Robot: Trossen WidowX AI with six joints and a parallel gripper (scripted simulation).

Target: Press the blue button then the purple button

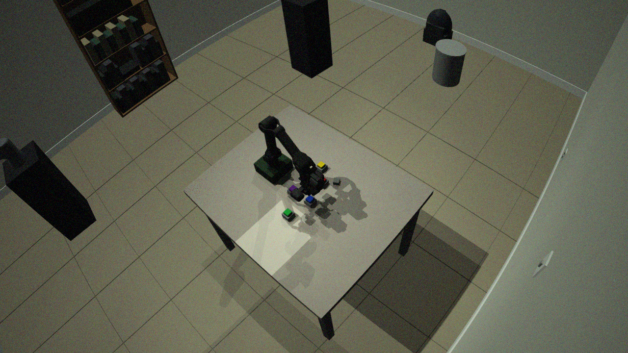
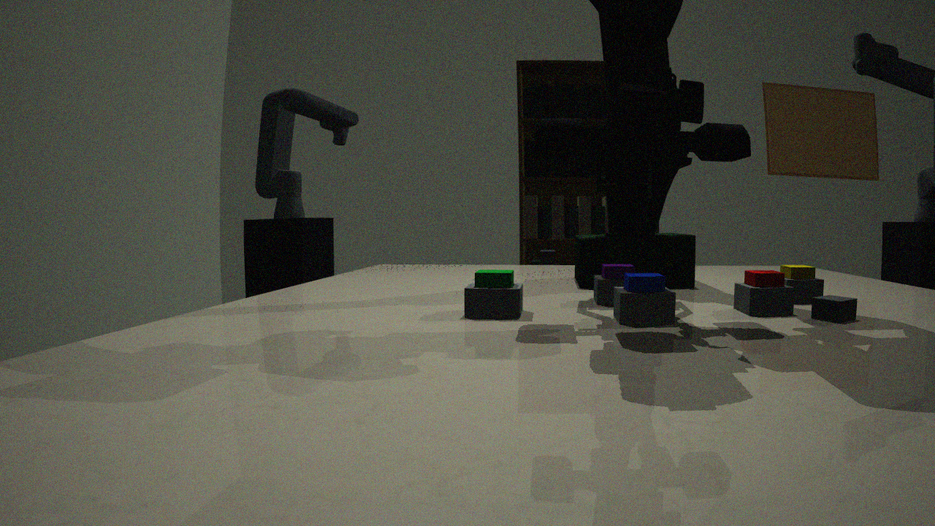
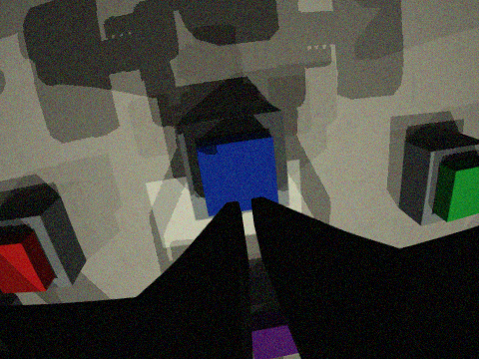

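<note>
Right now the blue button is 4 cm below my gripper tip. Also, from my gripper tip: green button (2 cm behind, 13 cm to the right, 4 cm below); then purple button (11 cm behind, 2 cm to the right, 4 cm below); then red button (4 cm behind, 13 cm to the left, 4 cm below).
</note>
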